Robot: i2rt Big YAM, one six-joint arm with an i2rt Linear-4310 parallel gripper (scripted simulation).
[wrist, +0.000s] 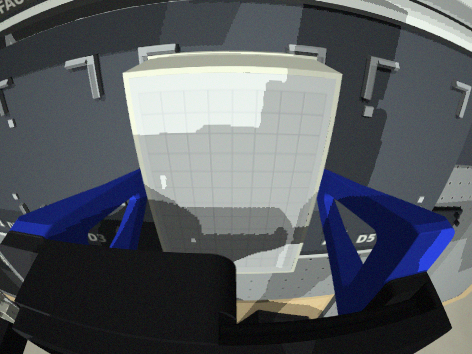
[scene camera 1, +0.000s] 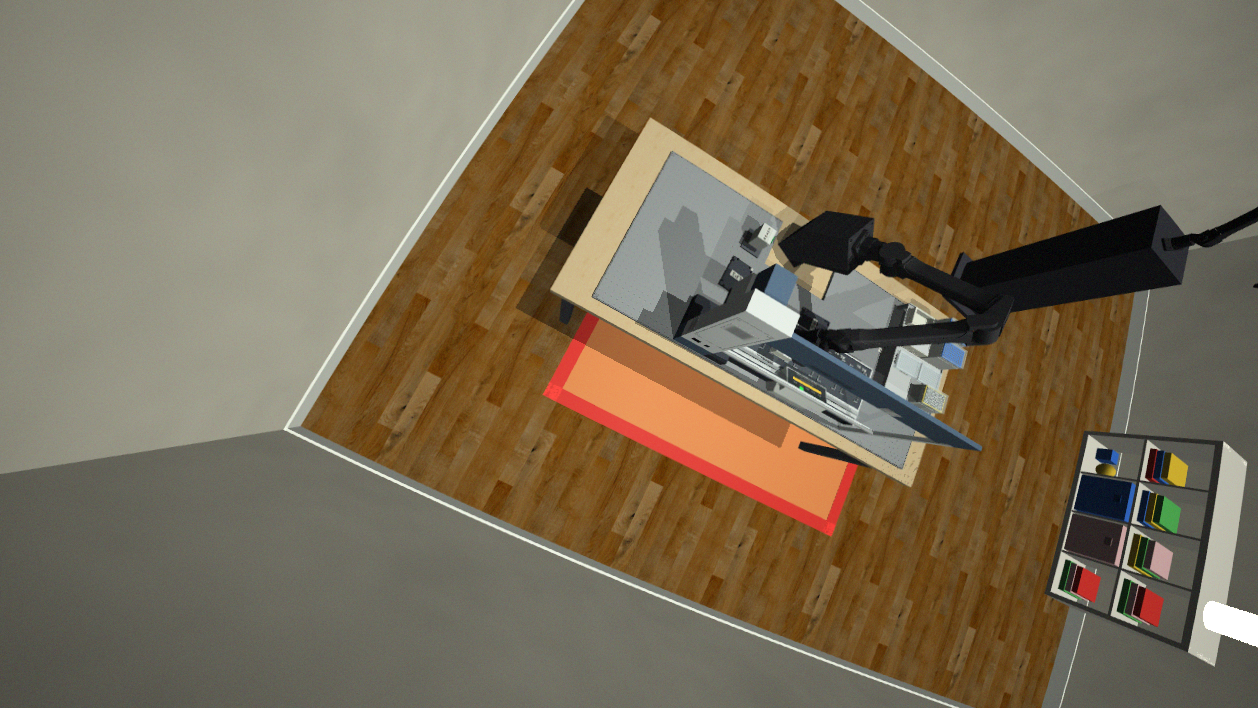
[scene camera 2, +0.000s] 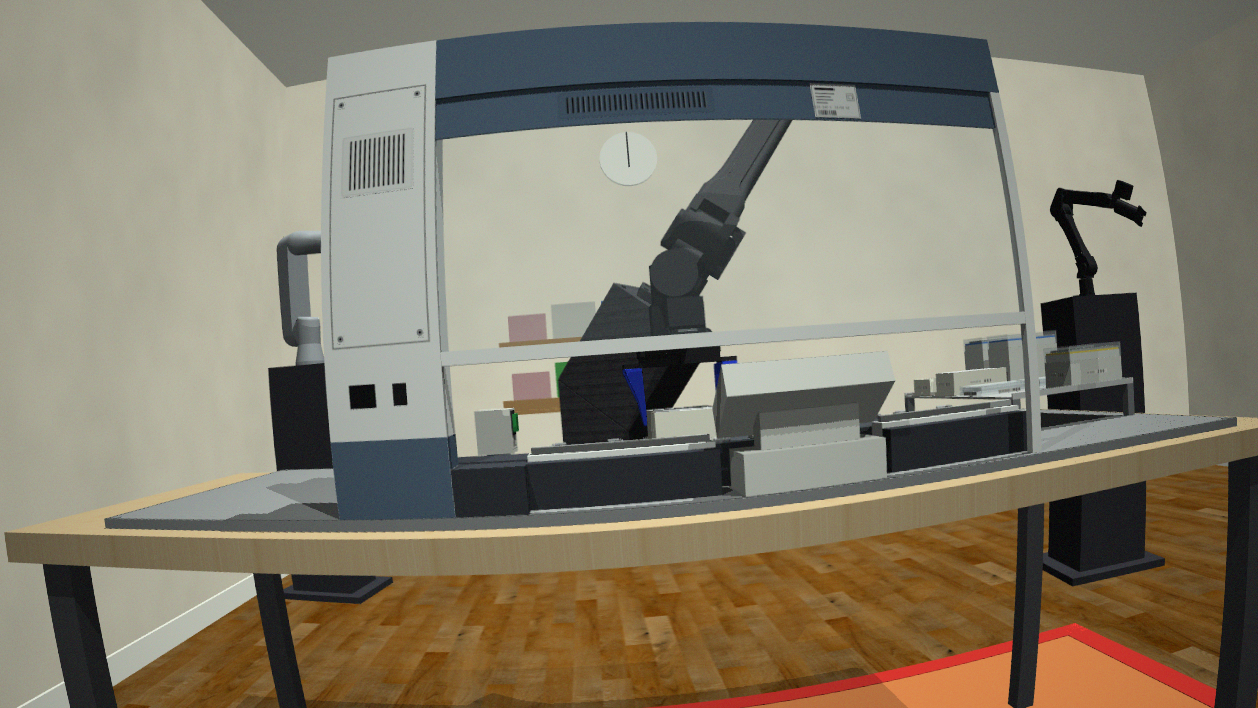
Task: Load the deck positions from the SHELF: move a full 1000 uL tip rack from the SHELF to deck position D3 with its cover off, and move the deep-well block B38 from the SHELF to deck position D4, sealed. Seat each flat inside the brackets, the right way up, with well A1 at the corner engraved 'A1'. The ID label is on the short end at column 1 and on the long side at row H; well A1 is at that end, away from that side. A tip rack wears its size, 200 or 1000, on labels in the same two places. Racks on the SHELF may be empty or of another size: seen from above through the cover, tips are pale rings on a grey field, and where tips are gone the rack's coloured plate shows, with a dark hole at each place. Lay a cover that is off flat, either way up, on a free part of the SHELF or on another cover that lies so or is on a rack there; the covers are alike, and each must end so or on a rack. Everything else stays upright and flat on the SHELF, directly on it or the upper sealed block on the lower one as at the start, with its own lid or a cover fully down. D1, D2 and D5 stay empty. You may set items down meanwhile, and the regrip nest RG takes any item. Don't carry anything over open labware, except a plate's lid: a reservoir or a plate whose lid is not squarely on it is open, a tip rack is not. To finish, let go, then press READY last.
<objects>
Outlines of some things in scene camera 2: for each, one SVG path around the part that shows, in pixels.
My gripper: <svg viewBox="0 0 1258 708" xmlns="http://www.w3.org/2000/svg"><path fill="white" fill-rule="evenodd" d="M737 356L720 357L721 346L636 352L639 364L622 365L623 375L637 401L643 425L647 426L647 412L642 368L678 365L678 360L680 360L680 364L717 362L714 364L716 389L721 364L737 363Z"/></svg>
A pale deep-well block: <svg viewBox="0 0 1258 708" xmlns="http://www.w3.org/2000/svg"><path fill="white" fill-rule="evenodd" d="M712 408L707 408L709 405L646 410L647 438L710 434L710 440L714 441L714 437L717 436Z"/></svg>
</objects>
